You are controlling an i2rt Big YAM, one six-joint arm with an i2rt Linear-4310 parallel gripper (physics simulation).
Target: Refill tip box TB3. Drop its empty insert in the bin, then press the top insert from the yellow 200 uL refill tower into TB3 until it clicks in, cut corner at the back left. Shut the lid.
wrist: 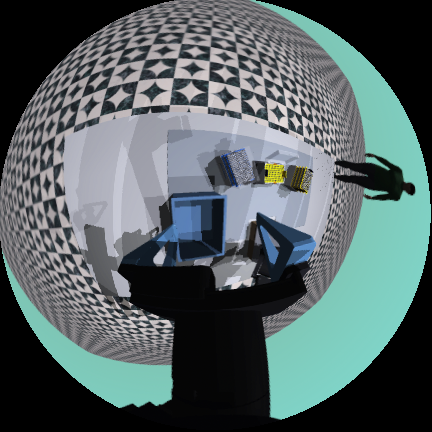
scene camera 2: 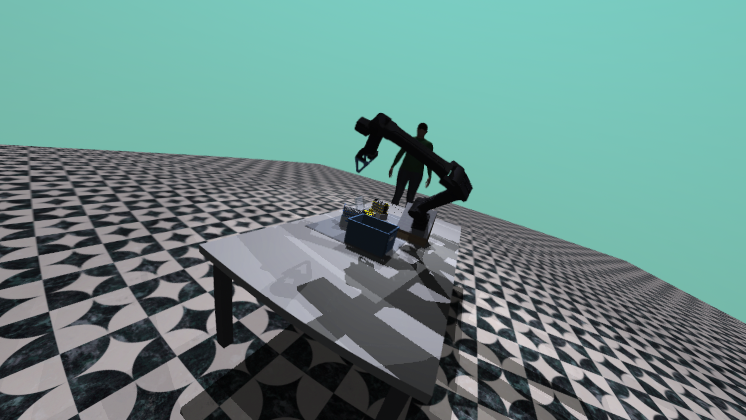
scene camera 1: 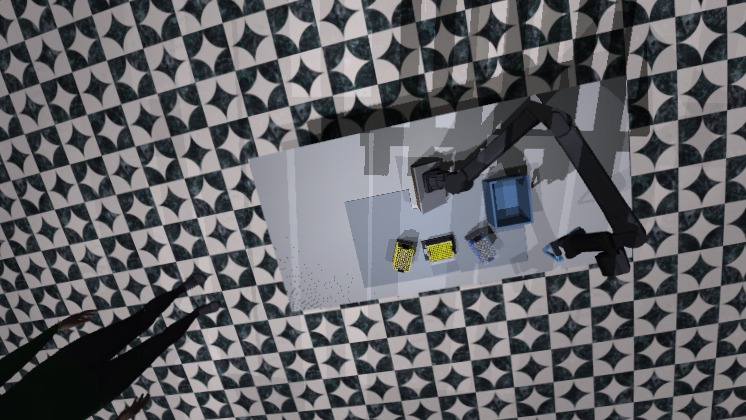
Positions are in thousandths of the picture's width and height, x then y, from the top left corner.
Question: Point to a blue bin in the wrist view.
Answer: At 462,503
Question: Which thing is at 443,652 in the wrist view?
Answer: My gripper.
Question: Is my gripper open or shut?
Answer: Open.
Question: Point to a grey mat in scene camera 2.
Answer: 443,542
